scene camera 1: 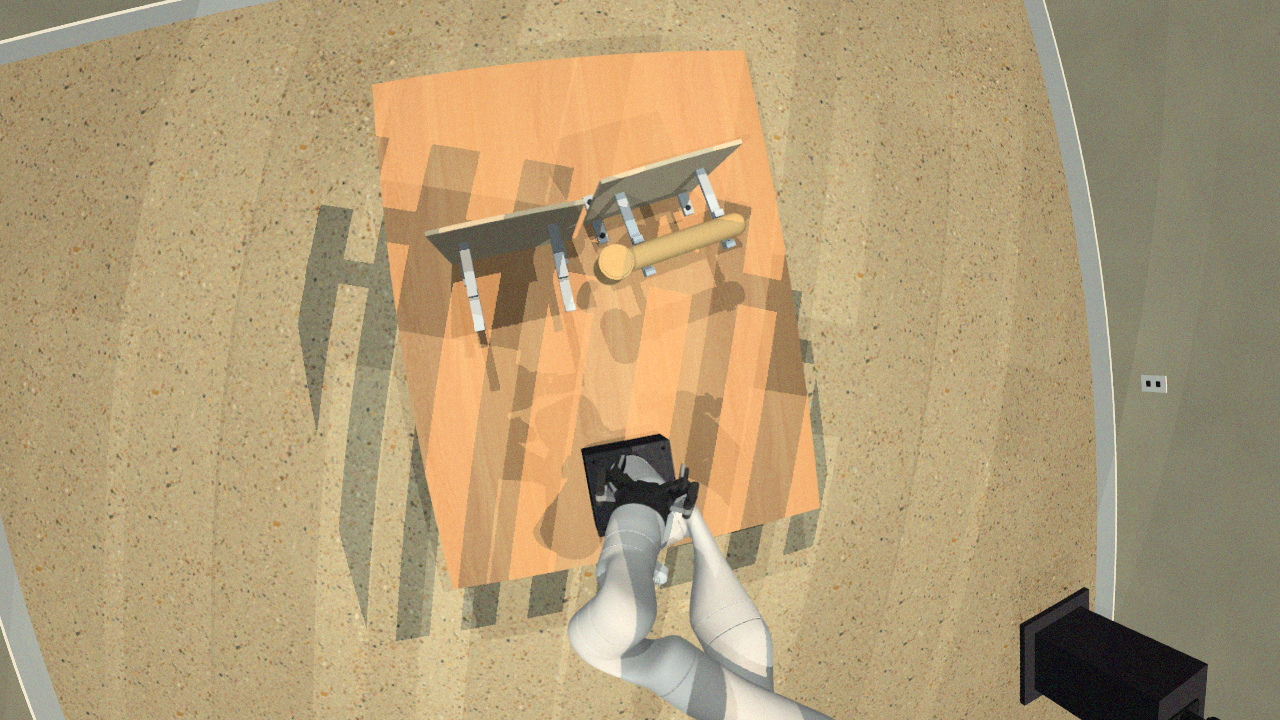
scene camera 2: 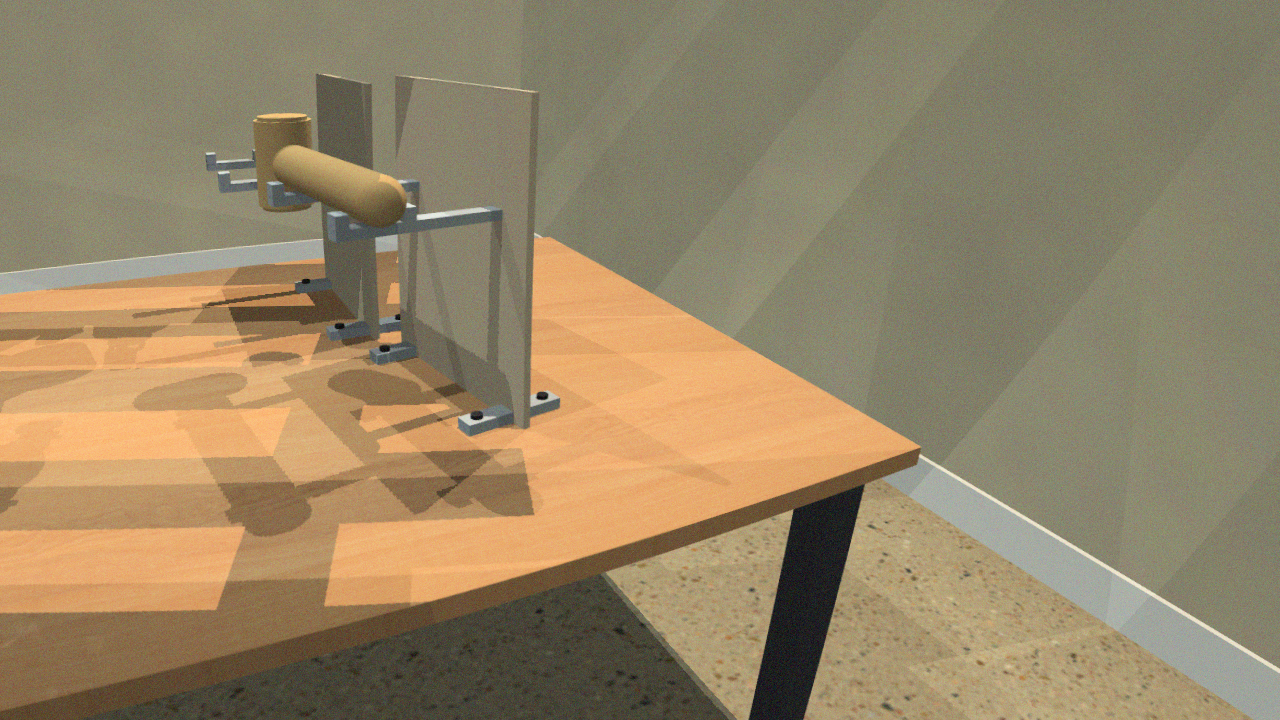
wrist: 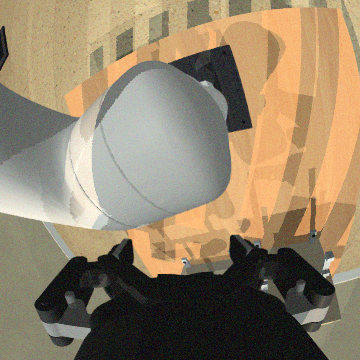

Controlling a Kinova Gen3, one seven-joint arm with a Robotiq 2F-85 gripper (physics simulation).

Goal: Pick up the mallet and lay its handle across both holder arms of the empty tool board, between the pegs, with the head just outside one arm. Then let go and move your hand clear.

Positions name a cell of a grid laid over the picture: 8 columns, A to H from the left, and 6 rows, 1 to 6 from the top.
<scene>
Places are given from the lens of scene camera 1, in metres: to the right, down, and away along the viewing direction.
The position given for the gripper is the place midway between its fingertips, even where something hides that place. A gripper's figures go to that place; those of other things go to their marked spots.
gripper (scene camera 1: E4): 0.02, 0.16, 0.86
wooden mallet (scene camera 1: D3): -0.04, -0.16, 0.93
</scene>
